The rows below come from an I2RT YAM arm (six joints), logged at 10 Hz.
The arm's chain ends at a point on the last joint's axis. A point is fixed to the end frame.
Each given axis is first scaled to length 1.
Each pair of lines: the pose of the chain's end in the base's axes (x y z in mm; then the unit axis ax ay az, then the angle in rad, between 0 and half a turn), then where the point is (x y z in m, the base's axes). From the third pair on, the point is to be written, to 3 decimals.
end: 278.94 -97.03 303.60 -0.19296 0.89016 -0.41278 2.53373
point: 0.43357 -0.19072 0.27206
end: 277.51 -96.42 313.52 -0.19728 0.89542 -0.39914 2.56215
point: 0.43098 -0.18927 0.27467
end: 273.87 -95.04 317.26 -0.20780 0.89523 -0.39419 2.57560
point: 0.428 -0.186 0.275
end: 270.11 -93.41 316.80 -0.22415 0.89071 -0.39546 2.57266
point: 0.426 -0.180 0.275
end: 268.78 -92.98 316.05 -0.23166 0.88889 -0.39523 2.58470
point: 0.425 -0.179 0.272
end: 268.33 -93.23 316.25 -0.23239 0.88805 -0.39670 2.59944
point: 0.424 -0.180 0.271
